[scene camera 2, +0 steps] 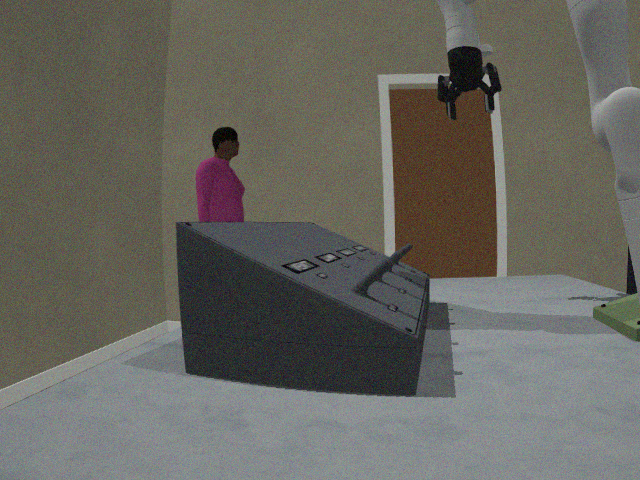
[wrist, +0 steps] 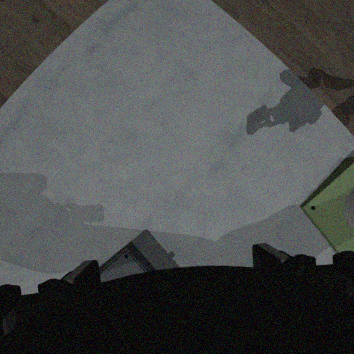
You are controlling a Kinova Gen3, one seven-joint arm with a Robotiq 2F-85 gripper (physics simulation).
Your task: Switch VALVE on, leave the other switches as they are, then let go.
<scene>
The gripper shows in scene camera 2 and in the wrist view. The same spot on the gripper: [wrist: 86, 274] is [scene camera 2: 455, 110].
</scene>
